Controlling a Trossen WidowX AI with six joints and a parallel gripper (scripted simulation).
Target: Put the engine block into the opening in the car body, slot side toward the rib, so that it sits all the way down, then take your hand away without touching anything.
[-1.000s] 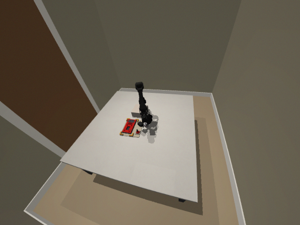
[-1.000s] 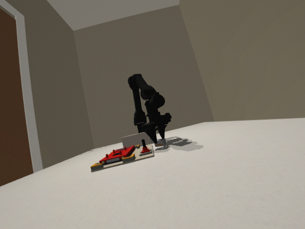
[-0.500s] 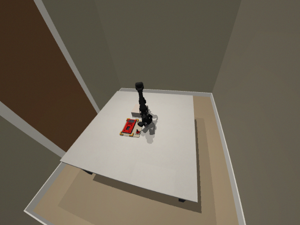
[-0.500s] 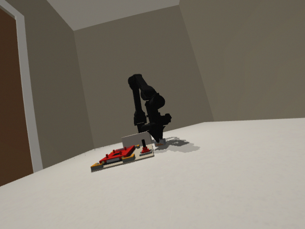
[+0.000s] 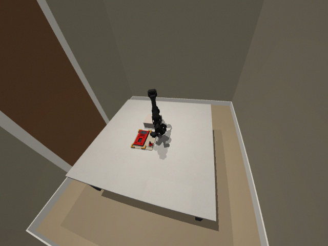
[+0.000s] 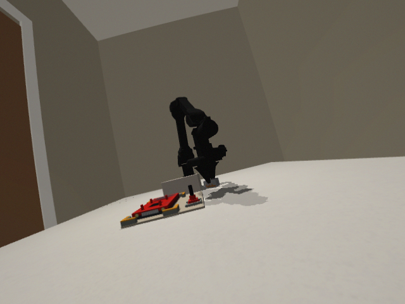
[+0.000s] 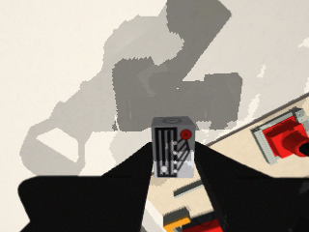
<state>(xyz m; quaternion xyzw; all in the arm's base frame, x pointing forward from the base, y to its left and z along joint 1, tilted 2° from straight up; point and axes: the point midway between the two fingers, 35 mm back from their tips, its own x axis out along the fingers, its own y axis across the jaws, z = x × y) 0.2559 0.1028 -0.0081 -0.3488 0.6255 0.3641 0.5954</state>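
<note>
My gripper tip is 170 mm to the left of the beige base board, 50 mm short of it and 30 mm above it. From my gripper tip the other things lie so: engine block 10 mm below; then black upright post 110 mm ahead, 70 mm to the right, 10 mm below.
</note>
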